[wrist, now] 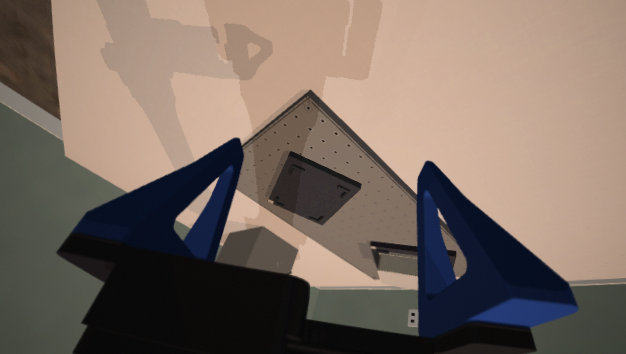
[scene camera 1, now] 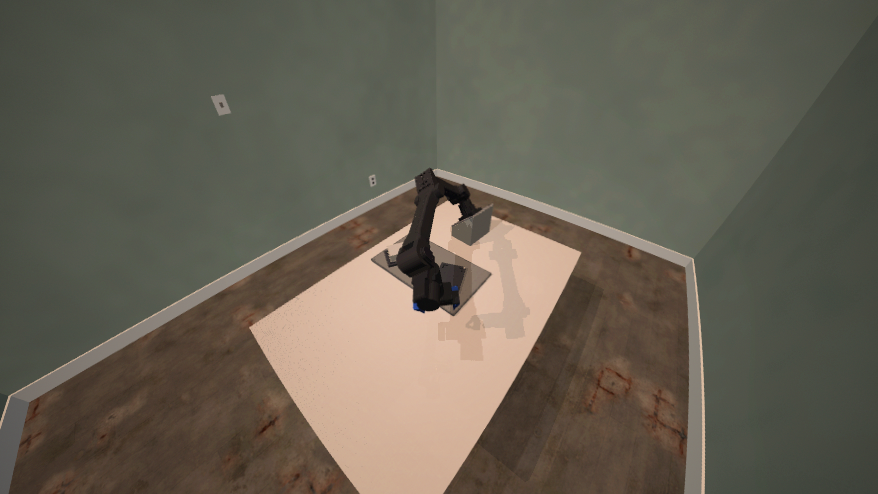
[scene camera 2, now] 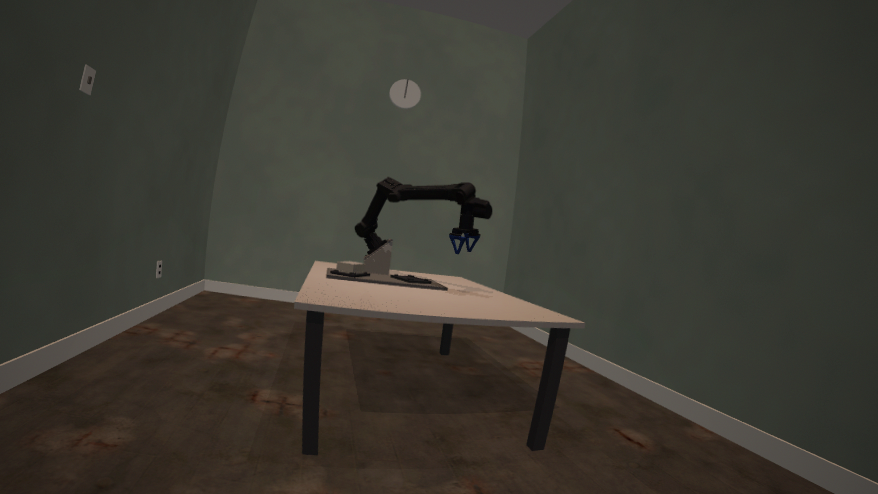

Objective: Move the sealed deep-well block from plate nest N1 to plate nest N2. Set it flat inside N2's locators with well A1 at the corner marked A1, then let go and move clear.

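Observation:
The pale sealed deep-well block sits on the dark plate nest at one end of the grey perforated base plate. In the wrist view a finger partly covers it; in scene camera 1 the arm largely hides that area. The other dark nest is empty, with locators at its corners. The nest labels and A1 mark are not readable. My gripper, with blue fingers, is open and empty. It hangs high above the table, well away from the block.
The table bears the base plate. My arm's grey mount stands behind the plate. The arm reaches over the plate, and its shadows fall across the table.

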